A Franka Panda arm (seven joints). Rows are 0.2 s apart.
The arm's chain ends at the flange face. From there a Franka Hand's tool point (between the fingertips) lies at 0.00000 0.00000 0.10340 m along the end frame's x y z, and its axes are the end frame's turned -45 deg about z.
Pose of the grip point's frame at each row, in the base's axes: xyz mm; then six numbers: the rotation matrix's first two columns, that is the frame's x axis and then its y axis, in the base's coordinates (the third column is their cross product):
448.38, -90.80, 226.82, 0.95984, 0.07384, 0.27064, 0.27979, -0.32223, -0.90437
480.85, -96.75, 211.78, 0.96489, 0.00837, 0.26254, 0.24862, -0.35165, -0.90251
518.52, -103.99, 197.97, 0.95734, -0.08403, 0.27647, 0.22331, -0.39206, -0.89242
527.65, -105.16, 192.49, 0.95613, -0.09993, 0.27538, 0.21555, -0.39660, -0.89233
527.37, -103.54, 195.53, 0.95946, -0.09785, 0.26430, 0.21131, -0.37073, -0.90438
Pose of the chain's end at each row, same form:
446.27, -188.39, 260.94, 0.87655, -0.17564, -0.44811, -0.48087, -0.28006, -0.83086
472.08, -193.54, 247.08, 0.85808, -0.24274, -0.45253, -0.50648, -0.25457, -0.82381
499.56, -198.71, 234.84, 0.83485, -0.33665, -0.43554, -0.51904, -0.21781, -0.82653
507.14, -199.52, 229.47, 0.82850, -0.35110, -0.43625, -0.52367, -0.20978, -0.82570
508.09, -199.04, 230.17, 0.82786, -0.33134, -0.45260, -0.52902, -0.19296, -0.82638

